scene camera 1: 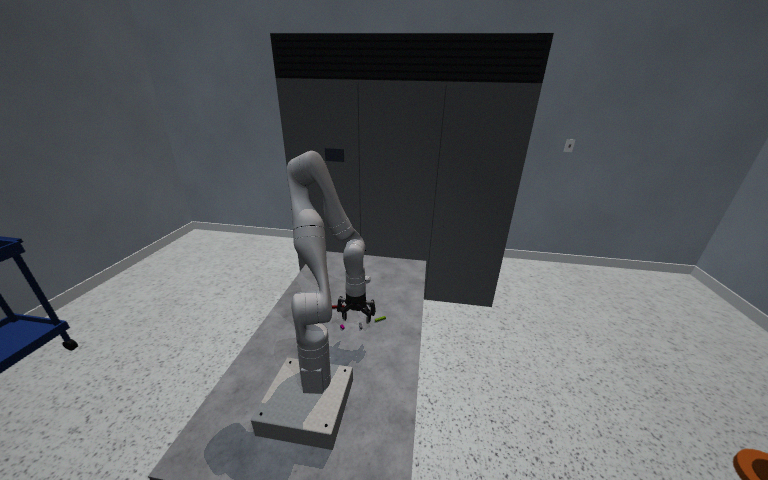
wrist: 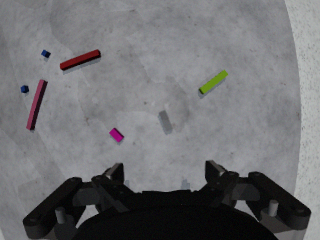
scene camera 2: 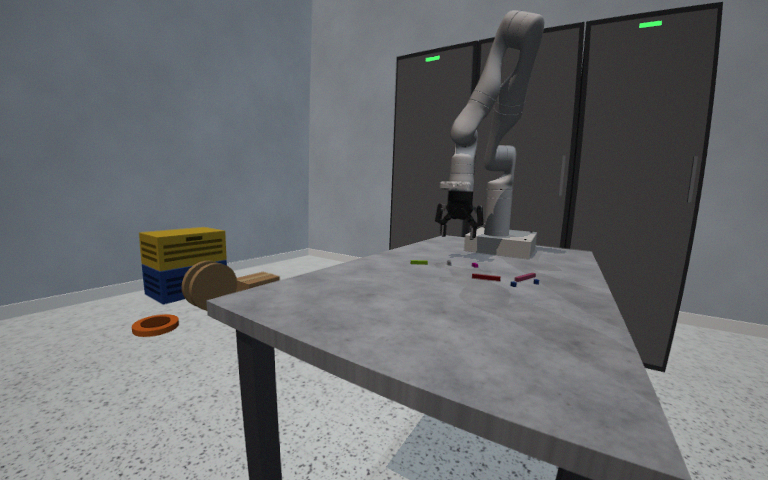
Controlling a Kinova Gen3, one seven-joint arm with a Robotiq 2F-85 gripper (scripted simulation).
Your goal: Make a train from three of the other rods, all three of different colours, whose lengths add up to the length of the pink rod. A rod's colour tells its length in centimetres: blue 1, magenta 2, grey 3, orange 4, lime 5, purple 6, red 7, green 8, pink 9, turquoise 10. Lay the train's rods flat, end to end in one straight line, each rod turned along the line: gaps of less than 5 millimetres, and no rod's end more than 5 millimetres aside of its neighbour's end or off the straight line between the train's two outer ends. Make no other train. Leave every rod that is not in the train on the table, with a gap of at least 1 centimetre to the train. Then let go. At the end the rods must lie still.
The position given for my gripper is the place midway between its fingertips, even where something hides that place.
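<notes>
What I see here is my gripper [scene camera 2: 457,238], and the wrist view shows me the gripper [wrist: 164,171] too.
</notes>
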